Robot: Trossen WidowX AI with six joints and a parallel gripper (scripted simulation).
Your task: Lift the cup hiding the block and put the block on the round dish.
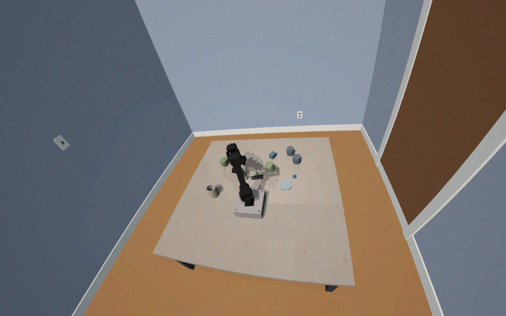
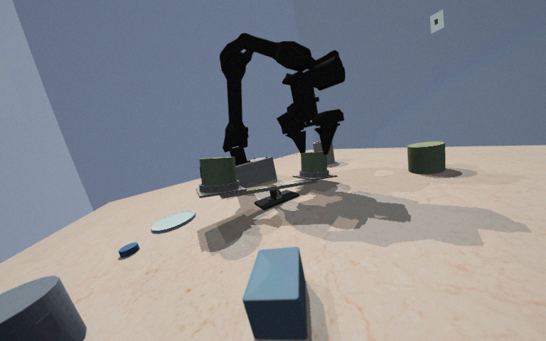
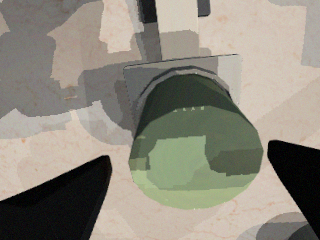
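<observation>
Right now the pale green block is 4 cm below my gripper tip. The rest, counted from my gripper tip: balance 1 cm behind, 14 cm to the right, 5 cm below; then beige cup 16 cm behind, 22 cm to the left, 4 cm below; then blue block 22 cm ahead, 29 cm to the right, 6 cm below.
</observation>
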